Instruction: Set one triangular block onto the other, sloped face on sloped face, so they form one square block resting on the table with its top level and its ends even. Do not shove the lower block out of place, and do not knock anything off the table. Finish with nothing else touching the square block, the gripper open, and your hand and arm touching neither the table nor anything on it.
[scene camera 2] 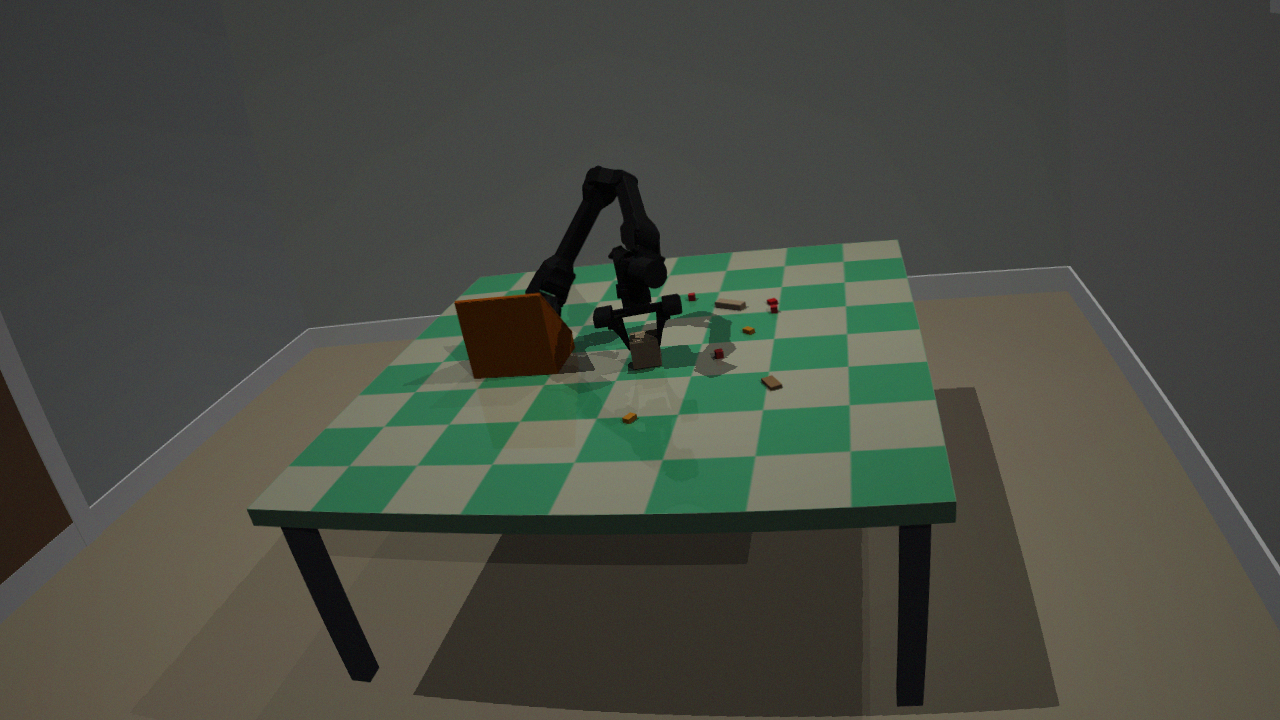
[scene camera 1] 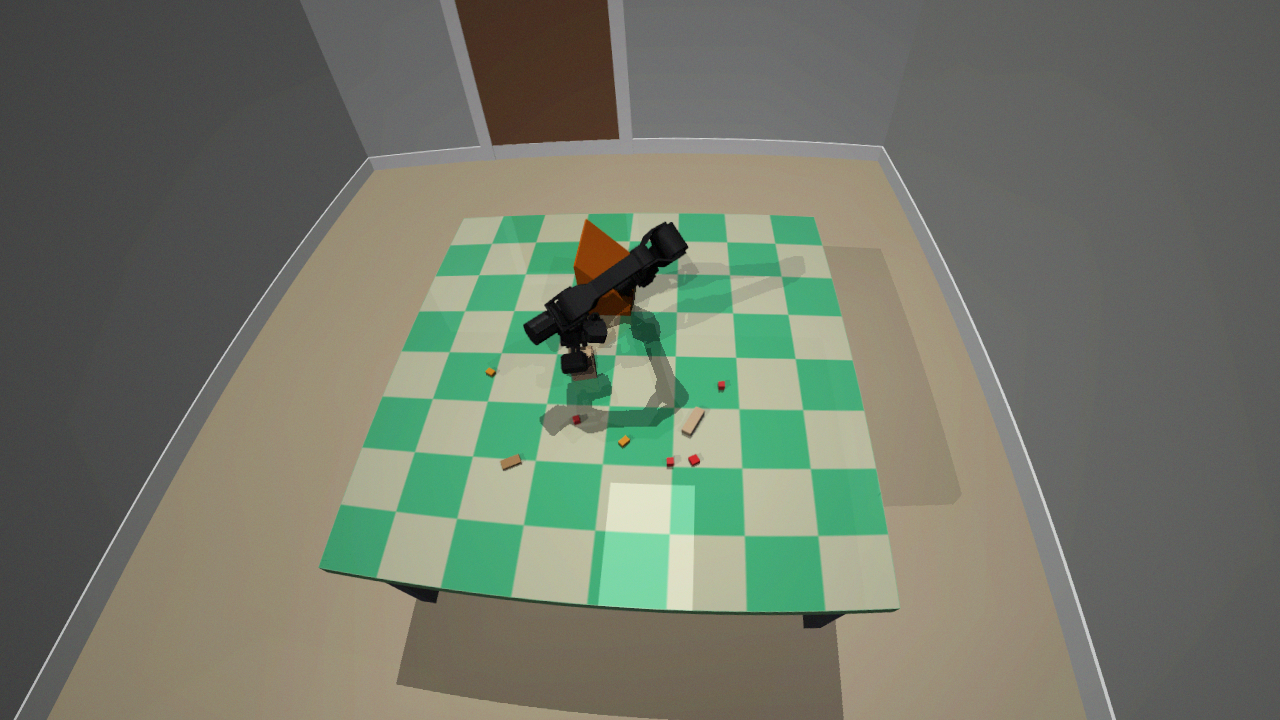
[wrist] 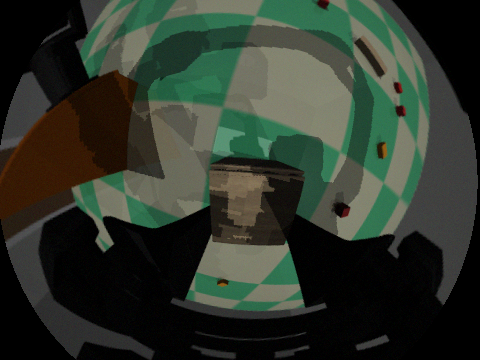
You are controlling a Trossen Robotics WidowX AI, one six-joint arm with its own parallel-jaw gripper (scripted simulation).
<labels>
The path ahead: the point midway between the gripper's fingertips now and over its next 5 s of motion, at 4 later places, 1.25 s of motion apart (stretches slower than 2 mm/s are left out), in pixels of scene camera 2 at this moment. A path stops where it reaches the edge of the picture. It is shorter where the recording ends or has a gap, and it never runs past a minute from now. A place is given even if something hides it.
My gripper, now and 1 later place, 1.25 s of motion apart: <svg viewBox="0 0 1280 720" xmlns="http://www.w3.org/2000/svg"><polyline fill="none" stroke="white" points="645,347 637,303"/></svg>
</labels>
